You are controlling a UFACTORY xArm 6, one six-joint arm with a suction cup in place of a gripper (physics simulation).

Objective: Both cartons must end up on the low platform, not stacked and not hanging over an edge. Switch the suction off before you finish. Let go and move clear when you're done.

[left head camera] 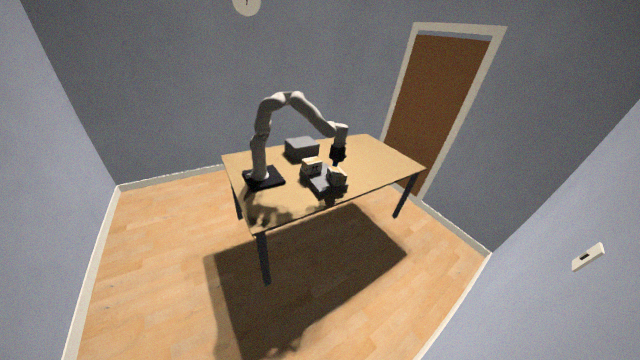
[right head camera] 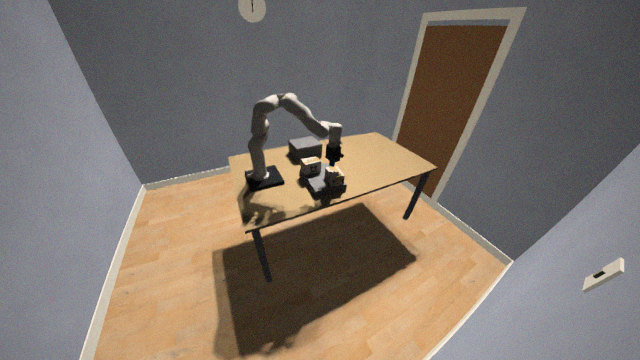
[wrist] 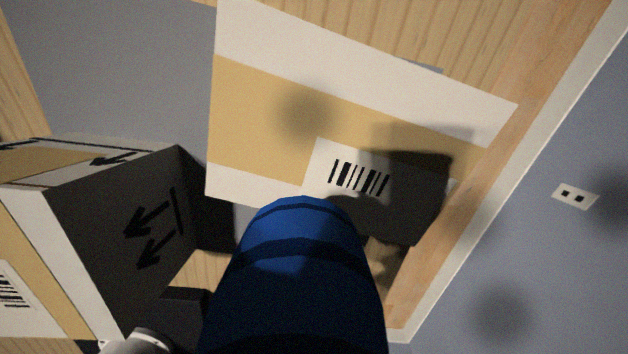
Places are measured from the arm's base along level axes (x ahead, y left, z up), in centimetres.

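Pixels of known places: hand, tool point: (left head camera: 334, 165) (right head camera: 331, 165) (wrist: 302, 243); arm's base, link origin: (left head camera: 260, 176) (right head camera: 260, 176) (wrist: 139, 343).
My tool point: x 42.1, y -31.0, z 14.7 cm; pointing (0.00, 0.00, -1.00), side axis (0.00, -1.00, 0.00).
Note:
For each thing: its top centre in the pictures, then the offset to it from my tool point.
- low grey platform, top centre: (wrist: 236, 167) (right head camera: 322, 175) (left head camera: 323, 175) dx -2.5, dy +7.1, dz -12.2 cm
- tan-and-white carton, top centre: (wrist: 11, 280) (left head camera: 312, 160) (right head camera: 311, 160) dx -6.7, dy +17.0, dz -3.1 cm
- larger grey box, top centre: (left head camera: 302, 141) (right head camera: 305, 142) dx +6.8, dy +51.0, dz -5.0 cm
The low grey platform (left head camera: 320, 186) (right head camera: 317, 185) (wrist: 125, 65) lies on the table. One tan-and-white carton (left head camera: 312, 166) (right head camera: 310, 167) (wrist: 110, 225) stands at its back left end. The other carton (left head camera: 337, 176) (right head camera: 334, 177) (wrist: 260, 110) stands apart from it at the right side. In the wrist view this carton's top reaches past the platform's visible corner; how its base sits there is hidden. My blue suction cup (left head camera: 335, 164) (right head camera: 332, 164) (wrist: 302, 200) points down just above the right carton's back part, with no carton hanging from it. A dark shadow falls across that carton's top.
A larger grey box (left head camera: 302, 147) (right head camera: 305, 147) stands behind the platform, near the table's back edge. The arm's black base plate (left head camera: 275, 178) (right head camera: 273, 178) is to the left. The table's front edge runs close by the right carton.

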